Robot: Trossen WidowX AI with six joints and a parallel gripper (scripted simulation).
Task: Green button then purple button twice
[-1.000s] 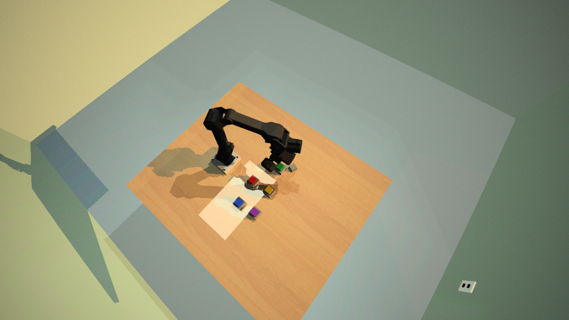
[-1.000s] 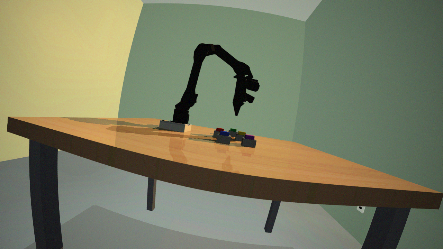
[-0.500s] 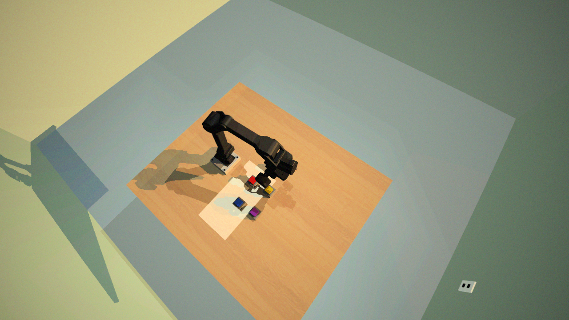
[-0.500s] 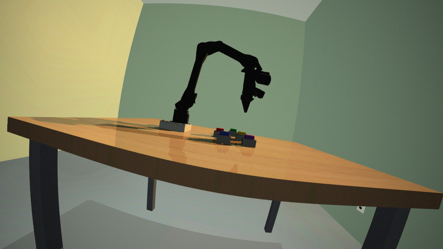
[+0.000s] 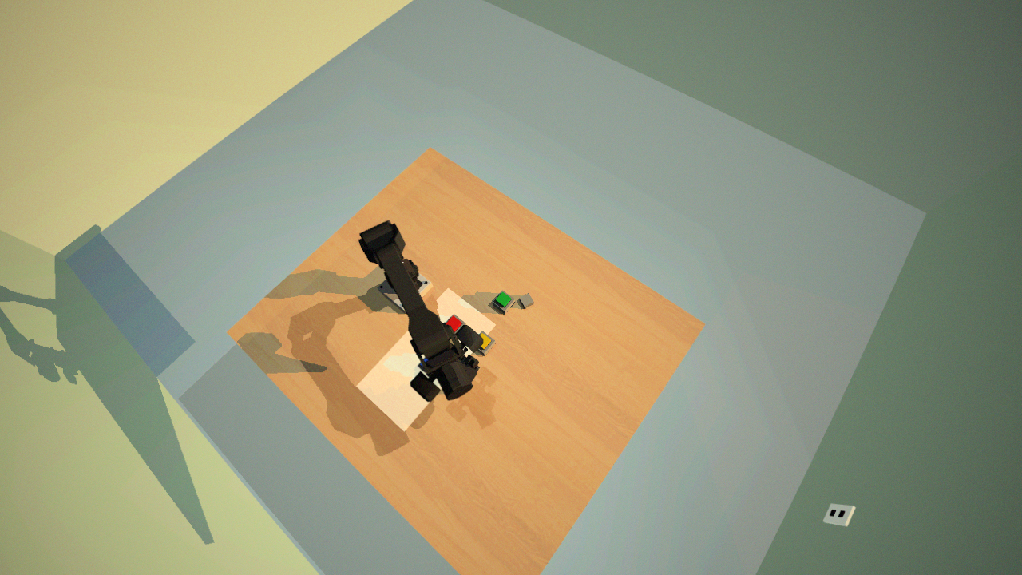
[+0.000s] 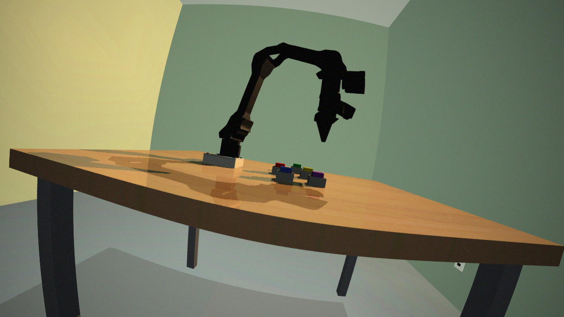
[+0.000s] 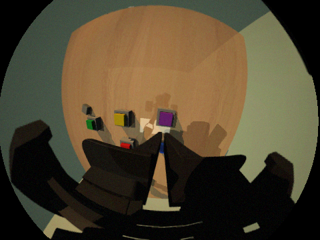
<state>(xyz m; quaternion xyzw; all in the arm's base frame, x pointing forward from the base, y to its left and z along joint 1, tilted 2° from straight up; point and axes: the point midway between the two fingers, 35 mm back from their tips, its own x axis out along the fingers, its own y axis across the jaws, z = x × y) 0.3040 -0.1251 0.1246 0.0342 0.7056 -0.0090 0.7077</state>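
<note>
My gripper tip is 100 mm above the purple button and 10 mm to the left of it. Also, from my gripper tip: yellow button: 120 mm to the left, 100 mm below, 20 mm behind; red button: 110 mm to the left, 110 mm behind, 100 mm below; blue button: 100 mm below, 100 mm behind, 20 mm to the right.
</note>
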